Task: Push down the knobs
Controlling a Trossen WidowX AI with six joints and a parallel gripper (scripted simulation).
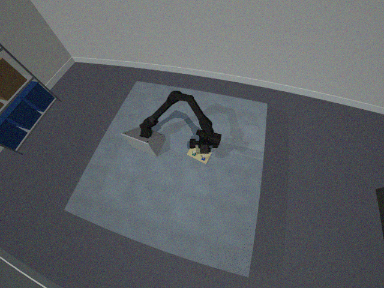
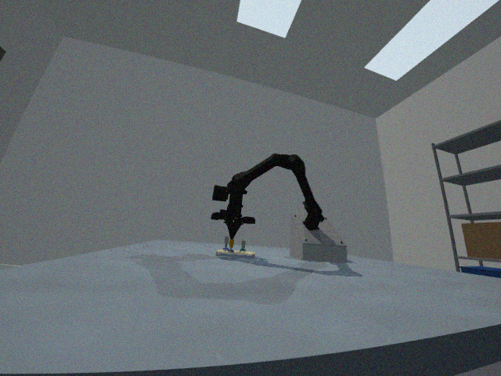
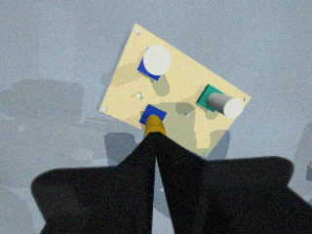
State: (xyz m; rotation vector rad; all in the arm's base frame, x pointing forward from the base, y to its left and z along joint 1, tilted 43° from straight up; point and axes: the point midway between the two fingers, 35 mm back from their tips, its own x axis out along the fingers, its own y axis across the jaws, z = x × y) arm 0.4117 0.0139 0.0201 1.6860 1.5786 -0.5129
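The orange knob lies 20 mm below my gripper tip. Also, from my gripper tip: grey knob (60 mm behind, 40 mm to the right, 20 mm below).
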